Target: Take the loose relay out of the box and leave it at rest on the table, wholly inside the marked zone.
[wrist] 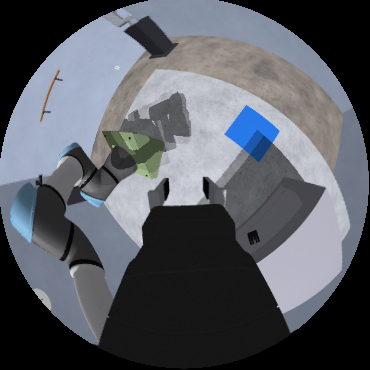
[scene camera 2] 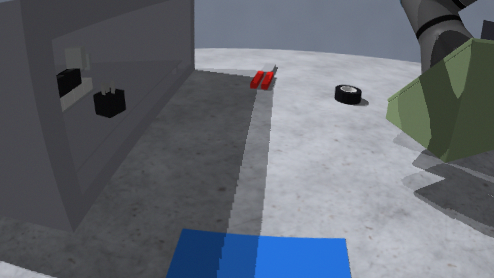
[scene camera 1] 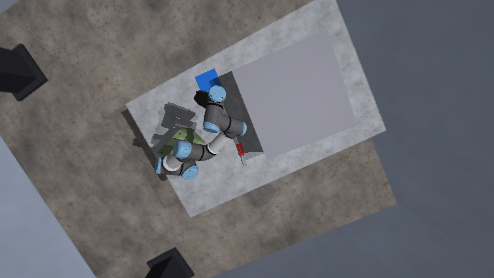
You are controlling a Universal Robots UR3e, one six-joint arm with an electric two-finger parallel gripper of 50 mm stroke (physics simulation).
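Places are measured from the arm's base along level axes (x left, y back, z up), in centimetres.
Pixels of known places: gripper, fingertip midpoint: point(wrist: 185, 183); arm's base at its link origin: point(wrist: 124, 158) point(scene camera 2: 459, 79).
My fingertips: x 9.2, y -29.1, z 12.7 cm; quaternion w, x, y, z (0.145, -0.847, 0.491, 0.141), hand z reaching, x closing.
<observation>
For each thing: its top centre in the pictures, then the offset to it from my fingertips. "spot": a spot on its surface instead.
- loose relay at its top centre: point(scene camera 2: 107, 83) point(wrist: 254, 241) dx -8.1, dy -23.9, dz -13.9 cm
- grey open-sided box at its top centre: point(wrist: 275, 300) point(scene camera 1: 295, 98) dx -15.8, dy -43.3, dz -0.7 cm
- marked zone at its top centre: point(wrist: 253, 131) point(scene camera 1: 209, 83) dx +19.8, dy -6.0, dz -20.9 cm
- black block at a spot on its surface: point(scene camera 2: 69, 81) spot: dx -11.9, dy -31.8, dz -14.4 cm
- pale block at its top centre: point(scene camera 2: 73, 47) dx -30.7, dy -39.6, dz -12.7 cm
- Red-handled pliers at its top centre: point(scene camera 2: 265, 71) point(scene camera 1: 242, 155) dx -31.3, dy -0.1, dz -19.8 cm
- black tape roll at its top centre: point(scene camera 2: 348, 89) dx -19.5, dy +13.0, dz -19.1 cm
The loose relay point(scene camera 2: 110, 103) point(wrist: 254, 237) is a small black block inside the grey open-sided box point(scene camera 1: 300, 95) point(scene camera 2: 25, 175) point(wrist: 312, 194). Its pale prongs point up in the second scene view. The marked zone point(scene camera 1: 204, 79) point(scene camera 2: 300, 257) point(wrist: 247, 125) is a blue square on the table outside the box's open side, partly in shadow. My gripper point(wrist: 185, 183) is open and empty, in the air outside the box. In the wrist view the relay is to the lower right of the fingers and the zone to the upper right. The gripper does not show in the second scene view.
Inside the box, a black block point(scene camera 2: 69, 81) sits on a pale rail near a pale block point(scene camera 2: 76, 57). Red-handled pliers point(scene camera 1: 241, 149) point(scene camera 2: 262, 80) and a black tape roll point(scene camera 2: 348, 94) lie on the table. A green angled part point(scene camera 2: 450, 100) point(wrist: 150, 162) stands by the arm's base.
</observation>
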